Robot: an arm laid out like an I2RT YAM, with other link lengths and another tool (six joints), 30 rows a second.
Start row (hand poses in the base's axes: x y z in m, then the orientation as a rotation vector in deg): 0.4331 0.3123 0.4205 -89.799 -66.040 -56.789
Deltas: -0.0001 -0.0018 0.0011 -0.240 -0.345 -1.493; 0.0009 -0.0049 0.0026 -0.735 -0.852 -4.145; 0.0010 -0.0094 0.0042 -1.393 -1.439 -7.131; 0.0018 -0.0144 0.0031 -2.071 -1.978 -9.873; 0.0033 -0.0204 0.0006 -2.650 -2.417 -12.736; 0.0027 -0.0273 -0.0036 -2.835 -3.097 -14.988; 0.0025 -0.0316 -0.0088 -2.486 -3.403 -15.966; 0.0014 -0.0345 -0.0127 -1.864 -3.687 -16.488; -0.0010 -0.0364 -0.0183 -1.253 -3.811 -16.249; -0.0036 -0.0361 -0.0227 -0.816 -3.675 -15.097; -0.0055 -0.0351 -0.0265 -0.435 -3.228 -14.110; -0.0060 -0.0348 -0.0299 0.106 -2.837 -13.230; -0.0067 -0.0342 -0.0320 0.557 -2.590 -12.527
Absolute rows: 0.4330 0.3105 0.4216 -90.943 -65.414 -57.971; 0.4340 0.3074 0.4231 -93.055 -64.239 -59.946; 0.4341 0.3029 0.4247 -95.493 -62.942 -62.141; 0.4349 0.2979 0.4236 -97.778 -61.749 -64.124; 0.4364 0.2919 0.4211 -100.085 -60.281 -66.135; 0.4358 0.2850 0.4169 -101.550 -59.142 -68.143; 0.4356 0.2807 0.4117 -101.817 -58.362 -69.209; 0.4345 0.2778 0.4078 -101.548 -57.739 -70.074; 0.4321 0.2759 0.4022 -100.830 -57.609 -70.292; 0.4295 0.2762 0.3978 -99.734 -58.125 -69.606; 0.4276 0.2772 0.3940 -98.901 -58.330 -68.714; 0.4271 0.2775 0.3906 -97.987 -58.379 -68.010; 0.4264 0.2781 0.3885 -97.219 -58.448 -67.517
